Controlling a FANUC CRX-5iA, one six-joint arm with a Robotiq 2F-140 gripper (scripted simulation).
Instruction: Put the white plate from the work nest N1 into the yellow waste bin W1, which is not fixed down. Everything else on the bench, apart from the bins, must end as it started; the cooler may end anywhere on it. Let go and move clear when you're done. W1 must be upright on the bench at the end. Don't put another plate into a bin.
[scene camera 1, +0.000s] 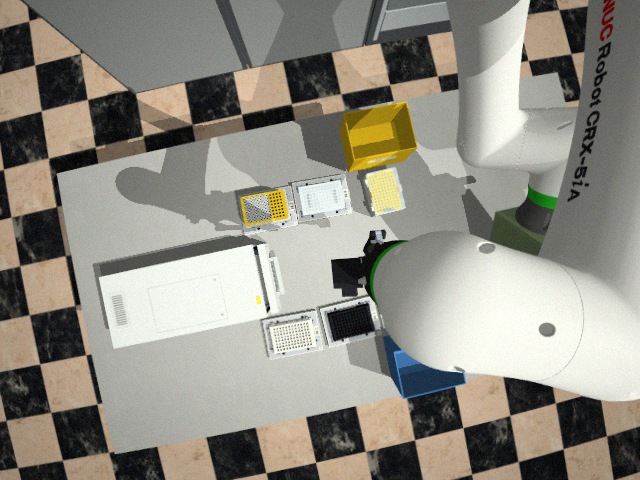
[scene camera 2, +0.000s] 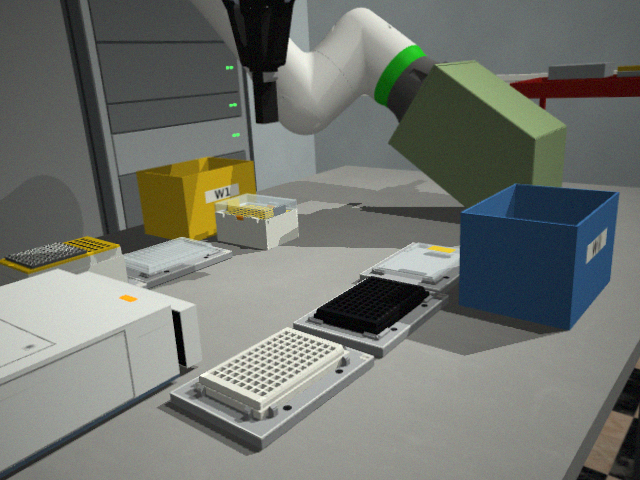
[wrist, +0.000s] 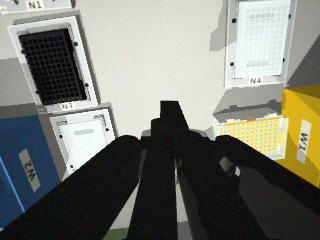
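Observation:
Scene camera 2 shows the gripper (scene camera 2: 267, 122) together with a yellow bin (scene camera 2: 178, 202), a blue bin (scene camera 2: 536, 253), a lidded plate (scene camera 2: 422, 260), a black plate (scene camera 2: 373, 305) and a white plate (scene camera 2: 278, 381). In scene camera 1 there is a yellow-grey rack (scene camera 1: 268, 208), and the blue bin (scene camera 1: 417, 379) is visible there too. The wrist view also has the black plate (wrist: 49, 54) and the lidded plate (wrist: 83, 140), while the yellow-grey rack is out of frame in the wrist view.

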